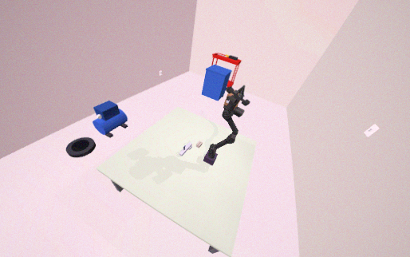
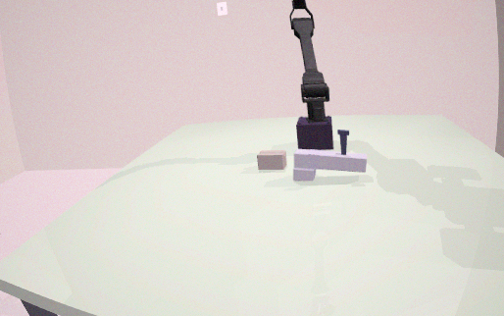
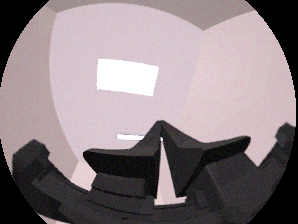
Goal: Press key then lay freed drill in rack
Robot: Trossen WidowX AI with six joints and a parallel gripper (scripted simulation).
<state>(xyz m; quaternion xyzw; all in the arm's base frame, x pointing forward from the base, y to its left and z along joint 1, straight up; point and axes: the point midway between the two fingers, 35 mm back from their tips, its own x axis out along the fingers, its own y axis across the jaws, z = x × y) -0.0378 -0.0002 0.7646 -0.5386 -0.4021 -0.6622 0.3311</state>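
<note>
Now: gripper tip 800 mm above the dark blue key, 340 mm short of it and 20 mm to the right of it. The rest, counted from my gripper tip: rack (860 mm below, 210 mm ahead, 160 mm to the right); drill (840 mm below, 320 mm ahead, 40 mm to the right); lavender block (850 mm below, 330 mm ahead, 20 mm to the right).
</note>
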